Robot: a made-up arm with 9 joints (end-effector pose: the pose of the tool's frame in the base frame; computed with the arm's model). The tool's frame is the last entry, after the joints.
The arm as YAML. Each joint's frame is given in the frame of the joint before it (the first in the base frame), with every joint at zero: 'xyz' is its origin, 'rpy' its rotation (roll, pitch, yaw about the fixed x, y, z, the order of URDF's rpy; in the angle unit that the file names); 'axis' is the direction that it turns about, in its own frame. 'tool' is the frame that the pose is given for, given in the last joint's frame.
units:
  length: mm
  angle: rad
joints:
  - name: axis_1
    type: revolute
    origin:
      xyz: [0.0, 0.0, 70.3]
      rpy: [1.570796, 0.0, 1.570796]
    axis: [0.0, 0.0, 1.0]
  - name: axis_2
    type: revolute
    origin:
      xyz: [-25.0, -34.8, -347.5]
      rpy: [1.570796, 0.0, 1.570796]
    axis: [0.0, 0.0, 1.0]
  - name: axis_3
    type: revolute
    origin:
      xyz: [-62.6, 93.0, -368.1]
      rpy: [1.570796, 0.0, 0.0]
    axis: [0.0, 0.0, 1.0]
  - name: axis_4
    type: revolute
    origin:
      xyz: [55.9, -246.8, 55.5]
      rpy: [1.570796, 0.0, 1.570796]
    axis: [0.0, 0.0, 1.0]
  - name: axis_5
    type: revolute
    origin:
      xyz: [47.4, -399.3, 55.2]
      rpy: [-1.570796, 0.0, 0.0]
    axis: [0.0, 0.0, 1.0]
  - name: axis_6
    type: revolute
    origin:
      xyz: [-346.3, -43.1, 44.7]
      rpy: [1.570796, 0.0, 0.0]
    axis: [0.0, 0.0, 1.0]
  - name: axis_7
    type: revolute
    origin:
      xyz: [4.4, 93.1, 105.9]
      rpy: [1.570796, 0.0, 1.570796]
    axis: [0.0, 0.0, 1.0]
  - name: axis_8
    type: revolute
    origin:
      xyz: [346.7, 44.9, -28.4]
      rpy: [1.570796, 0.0, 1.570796]
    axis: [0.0, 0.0, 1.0]
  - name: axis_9
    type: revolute
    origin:
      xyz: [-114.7, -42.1, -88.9]
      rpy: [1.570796, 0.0, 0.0]
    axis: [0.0, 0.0, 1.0]
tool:
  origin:
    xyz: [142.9, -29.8, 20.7]
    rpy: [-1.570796, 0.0, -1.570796]
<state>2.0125 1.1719 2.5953 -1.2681 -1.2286 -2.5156 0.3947 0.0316 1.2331</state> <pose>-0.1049 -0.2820 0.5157 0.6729 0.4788 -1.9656</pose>
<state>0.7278 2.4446 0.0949 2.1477 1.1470 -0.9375 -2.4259 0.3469 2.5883</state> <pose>0.0620 0.2438 -0.4092 1.2229 1.9726 1.8613</pose>
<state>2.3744 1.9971 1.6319 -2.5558 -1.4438 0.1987 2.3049 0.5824 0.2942</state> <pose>0.1186 0.1758 -0.6063 1.2769 0.0456 1.6626</pose>
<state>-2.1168 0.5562 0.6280 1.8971 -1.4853 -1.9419 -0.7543 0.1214 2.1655</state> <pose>-0.6256 0.2745 0.3016 -1.9801 0.8012 1.4750</pose>
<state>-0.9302 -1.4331 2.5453 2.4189 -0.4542 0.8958 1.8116 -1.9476 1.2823</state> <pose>0.2681 -0.2559 0.3895 -1.9736 0.5306 -1.9236</pose>
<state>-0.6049 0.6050 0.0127 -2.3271 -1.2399 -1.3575 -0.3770 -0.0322 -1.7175</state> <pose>-0.5417 -0.7085 0.4673 1.7913 -1.2773 -1.0860</pose>
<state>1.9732 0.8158 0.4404 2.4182 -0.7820 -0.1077 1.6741 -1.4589 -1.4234</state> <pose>-0.3201 0.1552 -0.0813 -2.4257 1.4900 1.1981</pose>
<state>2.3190 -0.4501 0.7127 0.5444 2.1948 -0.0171 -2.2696 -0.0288 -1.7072</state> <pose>-0.1788 -0.1146 0.1026 -0.7865 -0.6545 -0.1901</pose>
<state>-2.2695 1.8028 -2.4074 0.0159 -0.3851 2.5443 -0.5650 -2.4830 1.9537</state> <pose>-1.0527 -0.7033 0.2242 1.6547 -0.5422 0.2289</pose>
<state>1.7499 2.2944 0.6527 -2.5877 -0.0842 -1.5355 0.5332 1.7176 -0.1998</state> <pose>0.2322 0.1857 -0.2945 -1.3621 2.1623 -1.1715</pose>
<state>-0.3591 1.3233 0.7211 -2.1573 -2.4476 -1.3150 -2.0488 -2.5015 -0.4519</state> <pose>0.0069 -0.9395 0.3976 -0.4082 -1.9276 0.9661</pose>
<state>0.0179 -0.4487 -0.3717 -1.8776 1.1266 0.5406 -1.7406 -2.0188 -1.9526</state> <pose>-0.4656 -0.8583 0.1121 0.4488 0.7302 1.1528</pose>
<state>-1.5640 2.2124 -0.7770 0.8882 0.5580 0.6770 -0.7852 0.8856 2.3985</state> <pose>-0.8570 -0.5119 1.0628 -0.5335 -1.6048 1.0343</pose>
